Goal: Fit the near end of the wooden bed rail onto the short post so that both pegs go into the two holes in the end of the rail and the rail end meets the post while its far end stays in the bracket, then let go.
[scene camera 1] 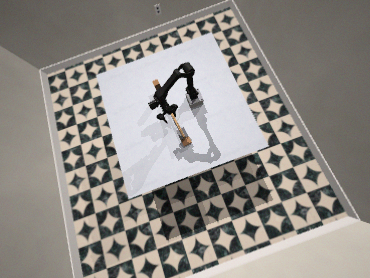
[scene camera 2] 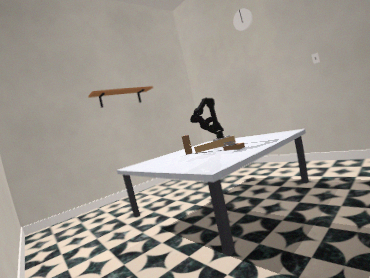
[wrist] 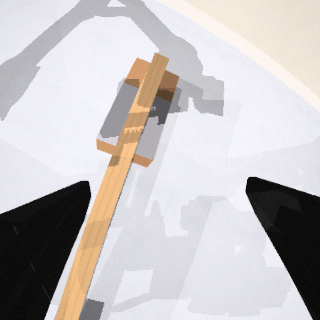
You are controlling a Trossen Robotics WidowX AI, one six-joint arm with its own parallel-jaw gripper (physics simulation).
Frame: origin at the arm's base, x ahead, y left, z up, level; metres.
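Seen in the pictures: gripper, between the fingertips: [scene camera 1: 171, 120] [scene camera 2: 214, 133] [wrist: 169, 186]; arm's base, origin of its link: [scene camera 1: 193, 96] [scene camera 2: 220, 137].
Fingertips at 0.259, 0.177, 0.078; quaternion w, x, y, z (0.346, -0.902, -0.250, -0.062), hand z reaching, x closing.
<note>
Offsets run from my fingertips to a thing's top centre, as dx, dy, dz. "spot": to the spot under its first point. Level surfaces: height alone.
The wooden bed rail [scene camera 1: 179, 127] [scene camera 2: 215, 144] [wrist: 107, 200] stands on its narrow edge, with its far end in the bracket {spot: -0.056, +0.197, -0.121} [scene camera 1: 186, 142] [scene camera 2: 234, 147] [wrist: 136, 71]. The short post {spot: +0.017, -0.352, +0.023} [scene camera 1: 156, 83] [scene camera 2: 187, 145] stands upright at the near end; in scene camera 2 a narrow gap shows between it and the rail. My gripper [scene camera 1: 167, 114] [wrist: 169, 186] is open and empty above the rail. In the wrist view the rail passes by the left finger. The arm hides the near end in scene camera 1; pegs and holes cannot be made out.
The arm's base [scene camera 1: 195, 99] stands on the white table {dz -0.157} [scene camera 1: 227, 127] [scene camera 2: 167, 167], beside the rail. Shadows of the arm fall across the table. A wall shelf [scene camera 2: 120, 92] hangs far behind, away from the table.
</note>
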